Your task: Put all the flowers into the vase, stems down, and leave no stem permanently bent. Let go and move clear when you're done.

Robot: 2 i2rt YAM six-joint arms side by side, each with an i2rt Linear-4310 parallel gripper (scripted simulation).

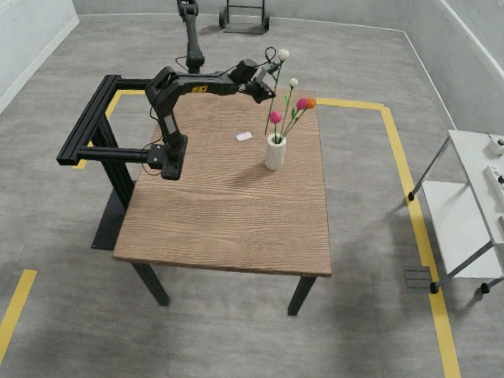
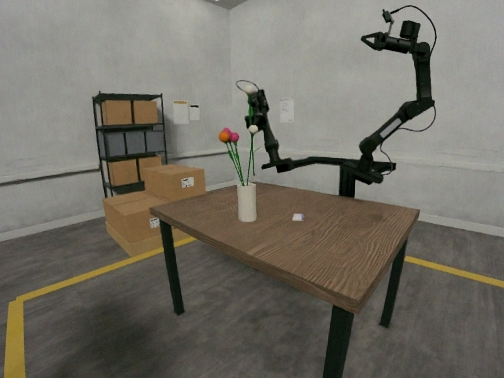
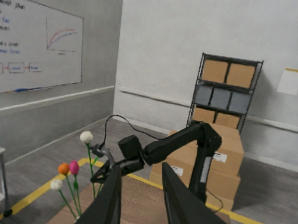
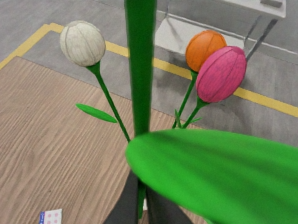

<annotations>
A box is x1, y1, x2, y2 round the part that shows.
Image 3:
my left gripper: [74, 162, 226, 223]
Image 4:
my right gripper: [103, 168, 193, 223]
orange flower: [171, 30, 226, 128]
white flower: [59, 20, 124, 129]
pink flower: [174, 46, 246, 128]
</annotations>
